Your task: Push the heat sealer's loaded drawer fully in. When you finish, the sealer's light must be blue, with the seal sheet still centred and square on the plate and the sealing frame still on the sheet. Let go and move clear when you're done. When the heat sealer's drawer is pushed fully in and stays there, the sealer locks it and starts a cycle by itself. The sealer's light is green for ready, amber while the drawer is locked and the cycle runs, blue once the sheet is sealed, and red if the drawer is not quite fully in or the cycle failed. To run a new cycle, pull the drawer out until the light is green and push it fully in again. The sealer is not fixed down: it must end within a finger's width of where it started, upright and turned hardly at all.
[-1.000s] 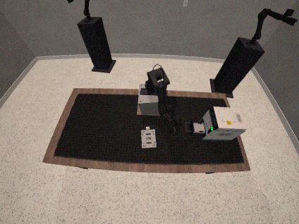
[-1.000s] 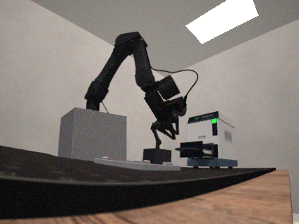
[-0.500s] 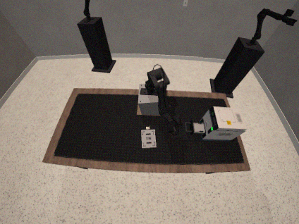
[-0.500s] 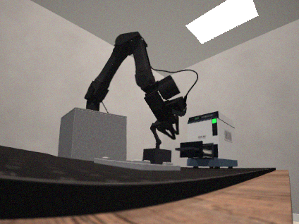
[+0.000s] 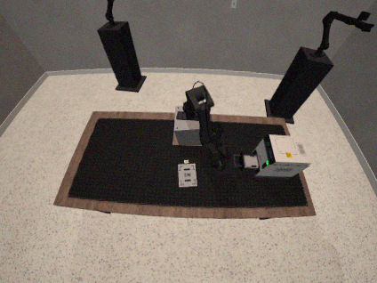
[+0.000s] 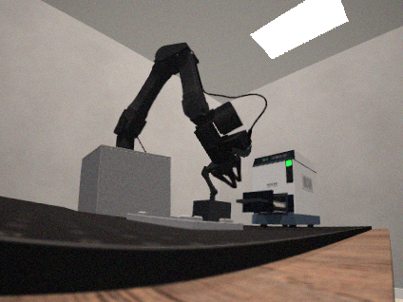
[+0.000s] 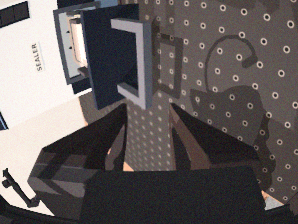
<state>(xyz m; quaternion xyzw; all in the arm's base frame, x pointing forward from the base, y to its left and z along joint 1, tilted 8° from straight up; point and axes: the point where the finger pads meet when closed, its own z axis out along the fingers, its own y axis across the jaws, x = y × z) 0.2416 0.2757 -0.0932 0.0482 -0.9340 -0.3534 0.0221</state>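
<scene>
My hand is 2 cm past the sealer drawer, 17 cm to the right of it and 6 cm above it.
</scene>
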